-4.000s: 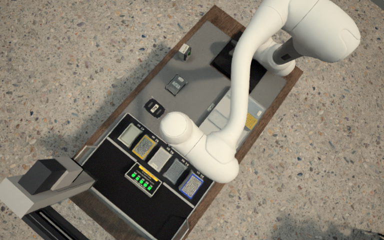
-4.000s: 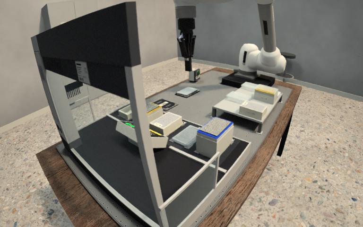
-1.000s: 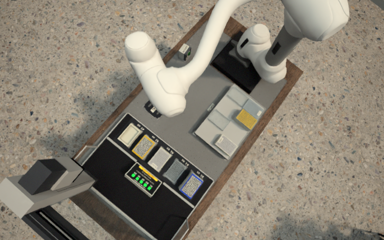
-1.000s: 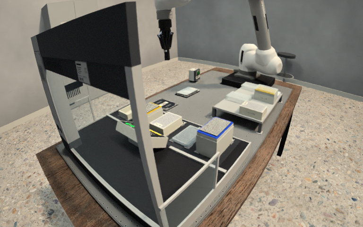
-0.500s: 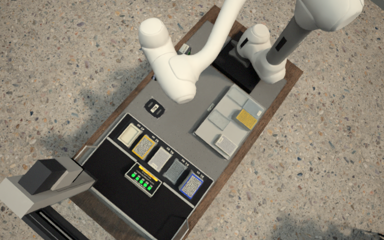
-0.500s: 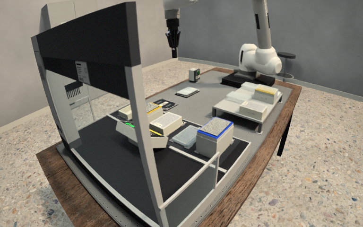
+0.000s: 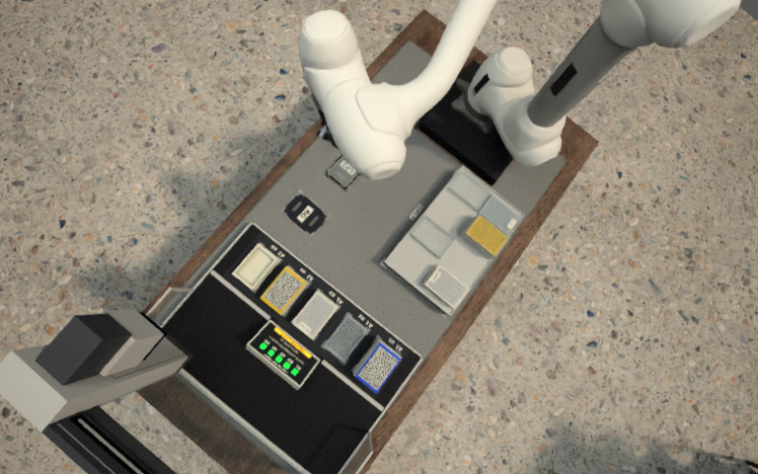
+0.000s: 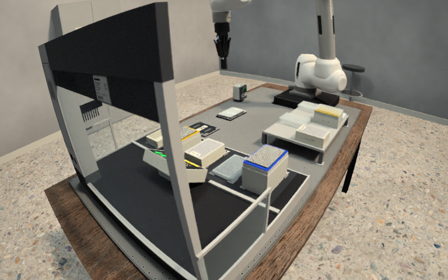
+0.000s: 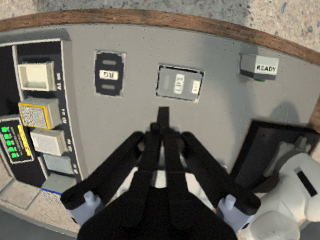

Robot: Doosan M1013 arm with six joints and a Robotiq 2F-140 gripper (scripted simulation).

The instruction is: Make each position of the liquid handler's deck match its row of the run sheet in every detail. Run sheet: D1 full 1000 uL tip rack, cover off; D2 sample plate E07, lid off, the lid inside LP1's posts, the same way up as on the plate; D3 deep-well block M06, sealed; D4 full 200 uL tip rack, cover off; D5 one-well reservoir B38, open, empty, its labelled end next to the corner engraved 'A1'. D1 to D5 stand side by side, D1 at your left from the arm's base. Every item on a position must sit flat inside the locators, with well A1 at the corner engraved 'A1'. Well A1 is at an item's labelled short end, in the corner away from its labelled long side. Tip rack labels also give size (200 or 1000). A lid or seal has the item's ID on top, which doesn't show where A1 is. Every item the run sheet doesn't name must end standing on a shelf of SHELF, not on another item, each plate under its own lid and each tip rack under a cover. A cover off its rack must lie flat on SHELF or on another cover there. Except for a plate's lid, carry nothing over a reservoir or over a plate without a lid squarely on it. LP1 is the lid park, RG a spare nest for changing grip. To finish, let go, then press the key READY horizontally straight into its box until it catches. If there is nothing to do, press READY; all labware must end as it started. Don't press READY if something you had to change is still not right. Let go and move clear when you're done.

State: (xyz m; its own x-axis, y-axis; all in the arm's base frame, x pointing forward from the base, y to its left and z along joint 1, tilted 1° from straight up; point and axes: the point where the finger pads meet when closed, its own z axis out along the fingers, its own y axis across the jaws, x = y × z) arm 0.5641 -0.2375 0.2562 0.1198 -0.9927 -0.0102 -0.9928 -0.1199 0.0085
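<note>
Right now my hand is 260 mm past the ready key box, 240 mm above it and 80 mm to the left of it. Also, from my hand: spare nest RG 300 mm below, 190 mm ahead, 10 mm to the right; then yellow-rimmed tip rack 420 mm ahead, 210 mm below, 120 mm to the left; then clear lid 290 mm below, 40 mm behind.
</note>
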